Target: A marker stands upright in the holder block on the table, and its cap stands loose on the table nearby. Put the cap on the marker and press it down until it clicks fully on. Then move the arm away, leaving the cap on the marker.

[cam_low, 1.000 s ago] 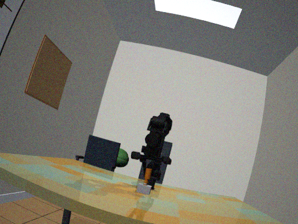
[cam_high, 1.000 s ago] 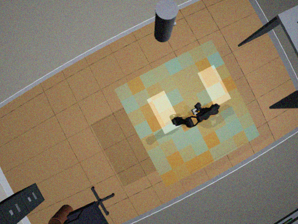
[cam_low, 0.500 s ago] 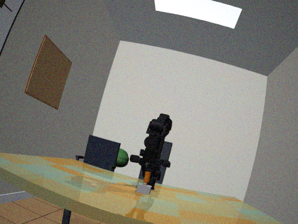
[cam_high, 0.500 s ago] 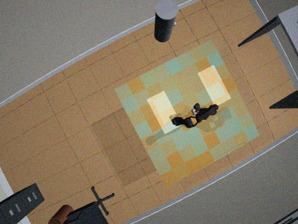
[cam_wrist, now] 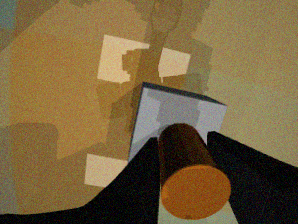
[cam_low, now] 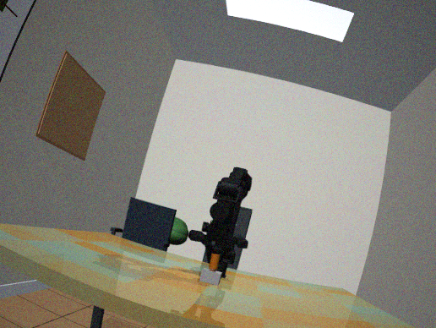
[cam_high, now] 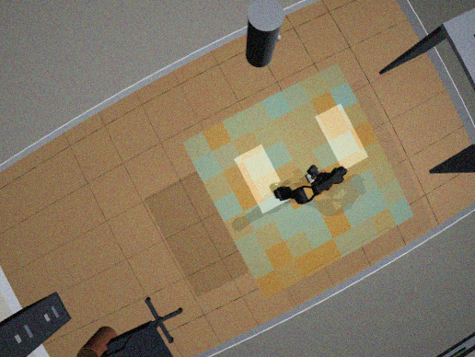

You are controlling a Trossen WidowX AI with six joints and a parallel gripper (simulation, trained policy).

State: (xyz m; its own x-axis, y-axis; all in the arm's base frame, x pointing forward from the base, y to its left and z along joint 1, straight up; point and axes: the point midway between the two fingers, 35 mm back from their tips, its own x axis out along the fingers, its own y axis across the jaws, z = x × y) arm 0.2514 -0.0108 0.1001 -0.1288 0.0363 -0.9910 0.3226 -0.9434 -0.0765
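Now: the orange cap 10 mm ahead of my gripper tip and 10 mm above it. The rest, counted from my gripper tip: holder block: 10 mm ahead, 50 mm below.
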